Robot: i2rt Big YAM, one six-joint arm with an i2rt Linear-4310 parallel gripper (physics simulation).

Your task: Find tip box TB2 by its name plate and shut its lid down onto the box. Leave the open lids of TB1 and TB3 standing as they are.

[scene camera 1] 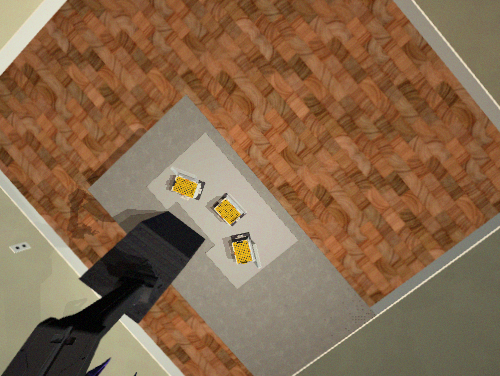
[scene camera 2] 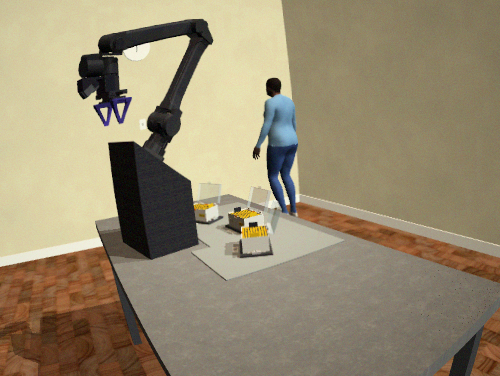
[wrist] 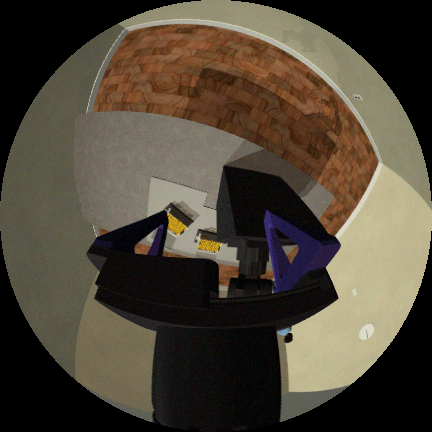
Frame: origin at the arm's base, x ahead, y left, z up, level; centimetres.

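Where they show: gripper, between the fingertips: (scene camera 1: pixel 123 366) (scene camera 2: pixel 113 125) (wrist: pixel 215 215); arm's base, origin of its link: (scene camera 1: pixel 146 280) (scene camera 2: pixel 149 158) (wrist: pixel 253 241).
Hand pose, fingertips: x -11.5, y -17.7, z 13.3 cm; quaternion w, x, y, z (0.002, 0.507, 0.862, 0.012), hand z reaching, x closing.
Things, the pixels of their top centre, and the offset from my fingertips. Level surfaces: height alone.
- light mat, height of its surface: dz -45.9 cm
- far box, centre of its top: (scene camera 2: pixel 198 205) (scene camera 1: pixel 183 189) dx +32.9, dy +43.6, dz -39.3 cm
- middle box, centre of its top: (scene camera 2: pixel 242 212) (scene camera 1: pixel 225 213) (wrist: pixel 209 245) dx +44.9, dy +21.3, dz -39.3 cm
- grey table, height of its surface: dz -46.2 cm
Three white tip boxes with yellow tips stand on the light mat (scene camera 1: pixel 265 235) (scene camera 2: pixel 310 245) (wrist: pixel 165 187), lids upright and open. In scene camera 1 one box (scene camera 1: pixel 185 187) is upper left, one box (scene camera 1: pixel 228 211) in the middle and one box (scene camera 1: pixel 243 251) lower right. In scene camera 2 they are the far box (scene camera 2: pixel 206 212), the middle box (scene camera 2: pixel 245 219) and the near box (scene camera 2: pixel 255 243). The wrist view shows two boxes, the near one (wrist: pixel 177 224) and the middle one (wrist: pixel 209 244). Name plates are unreadable. My gripper (scene camera 1: pixel 123 366) (scene camera 2: pixel 114 124) (wrist: pixel 215 215) is open and empty, high and away from the boxes.
The black pedestal (scene camera 1: pixel 150 245) (scene camera 2: pixel 150 205) (wrist: pixel 260 200) carries the arm and stands beside the mat on the grey table (scene camera 1: pixel 300 310) (scene camera 2: pixel 325 310) (wrist: pixel 120 155). A person (scene camera 2: pixel 281 125) in blue stands beyond the table. A clock (scene camera 2: pixel 137 51) (wrist: pixel 366 331) hangs on the wall.
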